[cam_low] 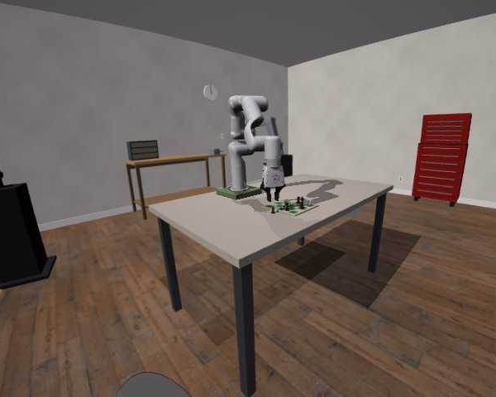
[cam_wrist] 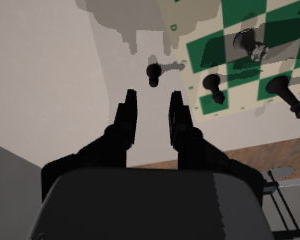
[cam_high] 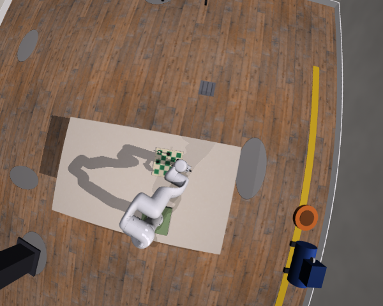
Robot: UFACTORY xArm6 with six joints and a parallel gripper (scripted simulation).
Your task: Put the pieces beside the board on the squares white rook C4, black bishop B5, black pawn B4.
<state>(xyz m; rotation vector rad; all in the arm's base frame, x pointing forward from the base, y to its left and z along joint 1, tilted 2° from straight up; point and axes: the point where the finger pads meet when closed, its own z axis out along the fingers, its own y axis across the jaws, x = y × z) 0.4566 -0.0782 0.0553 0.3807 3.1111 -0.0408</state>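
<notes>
Now: the white rook 100 mm to the left of my hand, 60 mm below it and 20 mm behind it. From my hand the other things lie so: chessboard: 140 mm to the left, 80 mm below, 20 mm behind.
</notes>
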